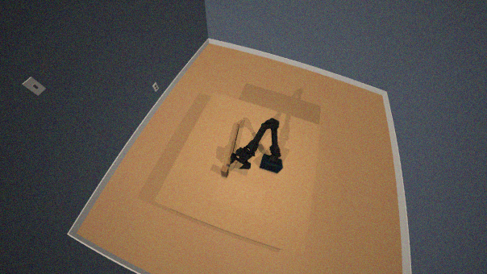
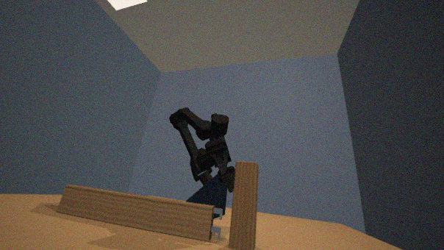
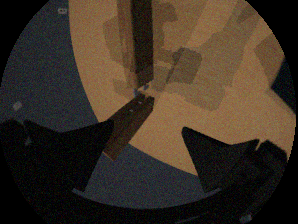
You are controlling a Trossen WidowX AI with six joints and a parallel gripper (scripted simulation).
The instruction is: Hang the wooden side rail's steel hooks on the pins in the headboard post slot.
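Now: gripper tip 7 cm short of the headboard post, 6 cm to the right of it and 4 cm above it.
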